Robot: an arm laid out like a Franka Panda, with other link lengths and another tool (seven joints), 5 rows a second.
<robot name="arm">
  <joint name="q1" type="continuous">
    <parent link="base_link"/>
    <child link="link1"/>
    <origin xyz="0 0 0.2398" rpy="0 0 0"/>
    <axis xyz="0 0 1"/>
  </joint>
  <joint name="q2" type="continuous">
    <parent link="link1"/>
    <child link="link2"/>
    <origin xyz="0 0 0" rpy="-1.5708 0 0"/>
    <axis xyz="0 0 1"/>
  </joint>
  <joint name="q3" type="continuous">
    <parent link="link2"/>
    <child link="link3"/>
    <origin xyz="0 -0.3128 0" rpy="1.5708 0 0"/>
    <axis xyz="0 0 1"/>
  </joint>
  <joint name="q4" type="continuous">
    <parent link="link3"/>
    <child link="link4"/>
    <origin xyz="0.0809 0 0" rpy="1.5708 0 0"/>
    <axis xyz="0 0 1"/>
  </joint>
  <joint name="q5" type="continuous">
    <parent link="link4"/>
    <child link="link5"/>
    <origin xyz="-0.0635 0.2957 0" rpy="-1.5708 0 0"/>
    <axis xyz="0 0 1"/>
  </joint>
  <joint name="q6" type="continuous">
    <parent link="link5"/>
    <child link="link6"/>
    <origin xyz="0 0 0" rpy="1.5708 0 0"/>
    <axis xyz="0 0 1"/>
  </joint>
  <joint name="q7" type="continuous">
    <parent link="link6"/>
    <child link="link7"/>
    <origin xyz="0.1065 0 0" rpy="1.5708 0 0"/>
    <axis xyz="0 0 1"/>
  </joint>
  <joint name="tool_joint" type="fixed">
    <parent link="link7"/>
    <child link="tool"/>
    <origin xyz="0.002 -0.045 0.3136" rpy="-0.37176 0 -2.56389"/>
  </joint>
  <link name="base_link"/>
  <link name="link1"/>
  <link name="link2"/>
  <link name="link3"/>
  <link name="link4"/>
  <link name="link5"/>
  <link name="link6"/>
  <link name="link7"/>
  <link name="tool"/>
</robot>
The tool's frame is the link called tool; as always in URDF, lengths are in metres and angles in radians. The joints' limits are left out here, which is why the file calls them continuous.
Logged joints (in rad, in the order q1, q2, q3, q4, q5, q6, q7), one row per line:
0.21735 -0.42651 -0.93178 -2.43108 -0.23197 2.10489 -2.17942
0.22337 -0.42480 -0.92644 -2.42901 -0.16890 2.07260 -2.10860
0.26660 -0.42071 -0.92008 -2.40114 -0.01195 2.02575 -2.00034
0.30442 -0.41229 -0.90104 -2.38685 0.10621 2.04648 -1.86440
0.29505 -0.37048 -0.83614 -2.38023 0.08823 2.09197 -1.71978
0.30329 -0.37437 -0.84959 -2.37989 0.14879 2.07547 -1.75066
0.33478 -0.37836 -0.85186 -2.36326 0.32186 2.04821 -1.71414
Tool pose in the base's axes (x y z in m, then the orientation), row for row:
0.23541 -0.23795 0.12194 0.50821 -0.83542 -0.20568 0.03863
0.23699 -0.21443 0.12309 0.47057 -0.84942 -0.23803 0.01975
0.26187 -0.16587 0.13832 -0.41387 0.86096 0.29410 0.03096
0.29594 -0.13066 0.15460 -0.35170 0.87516 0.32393 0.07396
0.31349 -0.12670 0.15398 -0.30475 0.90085 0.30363 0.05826
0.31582 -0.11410 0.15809 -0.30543 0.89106 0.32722 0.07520
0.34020 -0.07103 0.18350 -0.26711 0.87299 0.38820 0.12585
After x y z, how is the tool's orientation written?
As a quaternion, x y z w.
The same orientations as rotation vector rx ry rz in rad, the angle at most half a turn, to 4 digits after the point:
1.5585 -2.5619 -0.6307
1.4600 -2.6355 -0.7385
-1.2752 2.6527 0.9062
-1.0557 2.6270 0.9724
-0.9234 2.7297 0.9201
-0.9161 2.6728 0.9815
-0.7779 2.5425 1.1306

